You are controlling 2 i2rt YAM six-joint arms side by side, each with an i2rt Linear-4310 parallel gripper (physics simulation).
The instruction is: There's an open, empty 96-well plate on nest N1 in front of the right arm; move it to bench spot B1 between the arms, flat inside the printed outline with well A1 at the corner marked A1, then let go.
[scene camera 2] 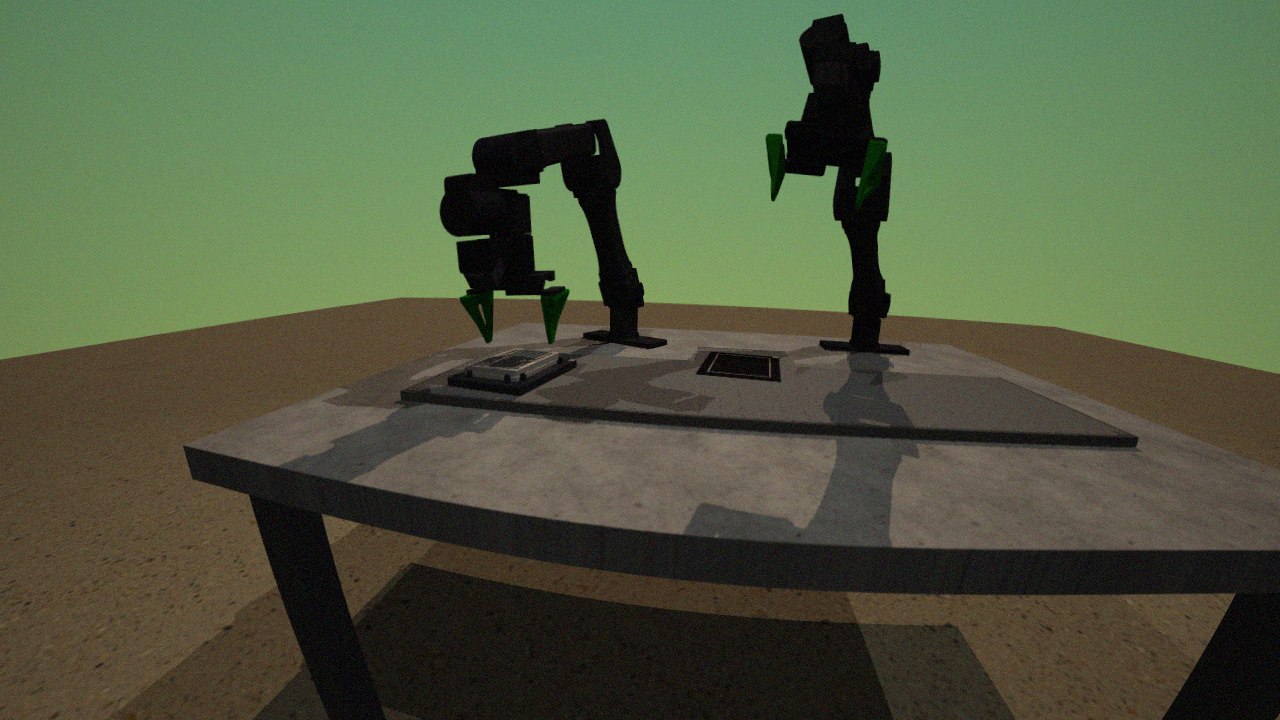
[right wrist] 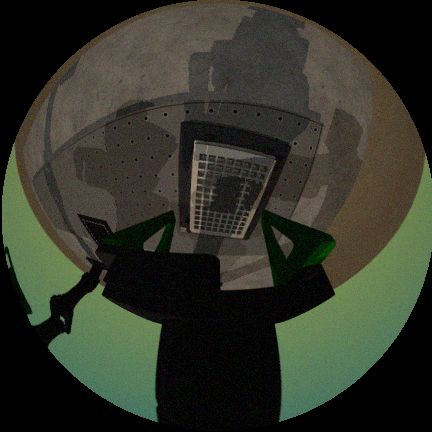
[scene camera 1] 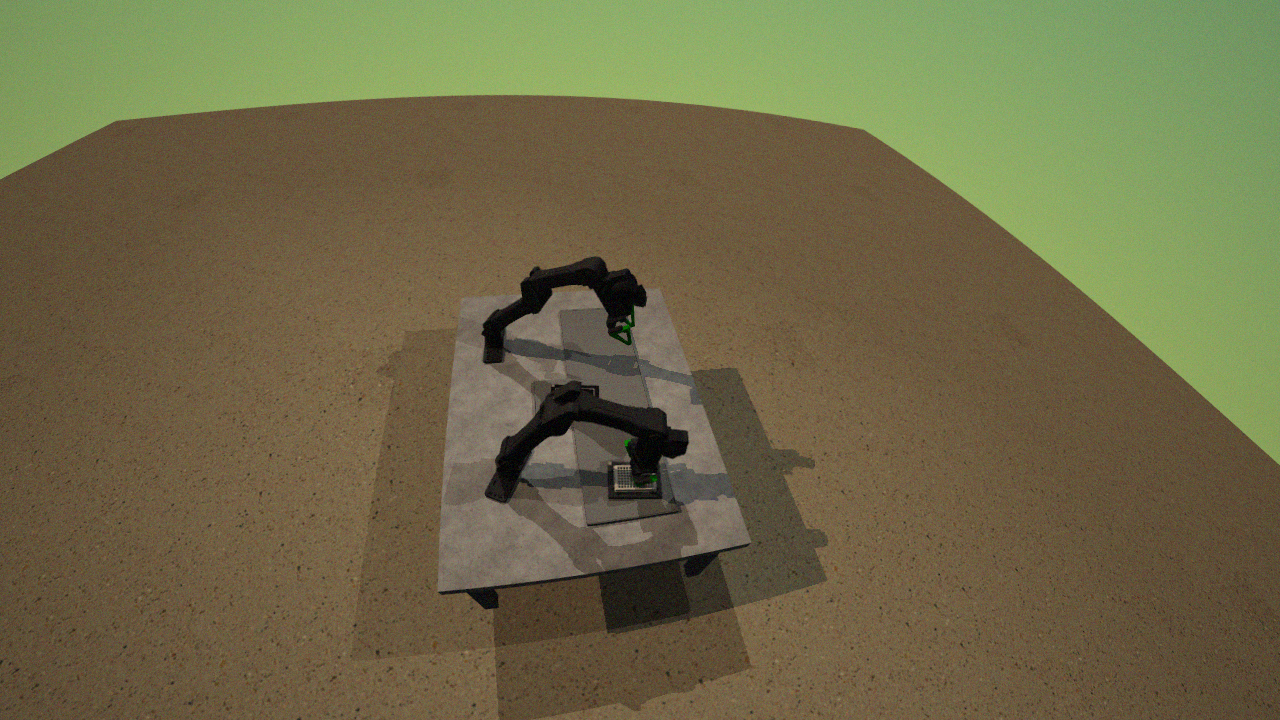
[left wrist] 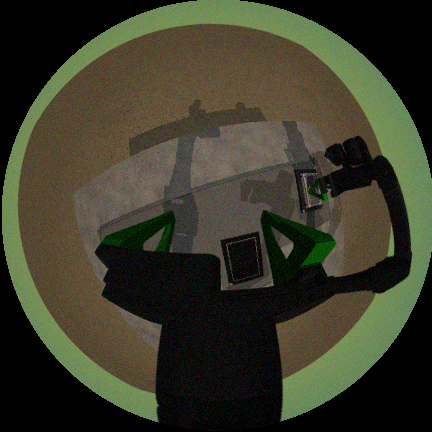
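Where they show: left gripper, fingertip midpoint: (scene camera 2: 813, 202) (scene camera 1: 631, 335) (left wrist: 217, 214); right gripper, fingertip midpoint: (scene camera 2: 519, 342) (right wrist: 217, 214) (scene camera 1: 635, 471) (left wrist: 316, 188); left arm's base at its link origin: (scene camera 2: 863, 349) (right wrist: 98, 263) (scene camera 1: 494, 343); right arm's base at its link origin: (scene camera 2: 623, 340) (scene camera 1: 508, 471).
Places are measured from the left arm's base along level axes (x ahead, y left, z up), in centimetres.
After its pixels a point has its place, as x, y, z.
Observation:
The pale 96-well plate (scene camera 1: 623, 477) {42.2, -62.5, 3.9} (scene camera 2: 514, 361) {47.4, -62.1, 3.9} (left wrist: 308, 181) {48.8, -61.9, 3.5} (right wrist: 205, 200) {45.3, -60.5, 3.1} lies flat on the dark nest N1 (scene camera 2: 487, 383) {53.9, -62.8, 2.4} (right wrist: 187, 150) {51.5, -58.6, 3.2}. My right gripper (scene camera 2: 520, 342) {45.8, -62.1, 6.2} (right wrist: 217, 214) {45.8, -62.1, 6.2} is open and empty, pointing down a little above the plate, which shows between and ahead of its fingers in the right wrist view. Its shadow falls on the wells. Bench spot B1 is a black pad (scene camera 2: 741, 365) {30.7, -30.1, 1.5} (left wrist: 243, 258) {30.4, -30.1, 1.5} (right wrist: 97, 230) {33.5, -30.7, 1.5} with a thin pale outline, partly hidden by the right arm in scene camera 1. The A1 marks are too small to read. My left gripper (scene camera 2: 816, 204) {48.5, -23.7, 25.5} (left wrist: 217, 214) {48.5, -23.7, 25.5} is open and empty, high above the bench.
A grey perforated board (scene camera 1: 608, 358) {44.1, -11.5, 1.3} (scene camera 2: 984, 411) {47.4, 1.6, 1.4} (right wrist: 150, 175) {47.8, -52.6, 1.3} carries the nest and lies on the stone-coloured table (scene camera 1: 501, 555) {5.2, -81.8, 0.0} (scene camera 2: 537, 465) {68.9, -49.1, 0.0}. The right arm (scene camera 1: 617, 411) {37.7, -61.7, 38.4} reaches over the table from its base. The left arm (scene camera 1: 572, 273) {29.6, -18.2, 46.5} stands raised at the far side in scene camera 1.

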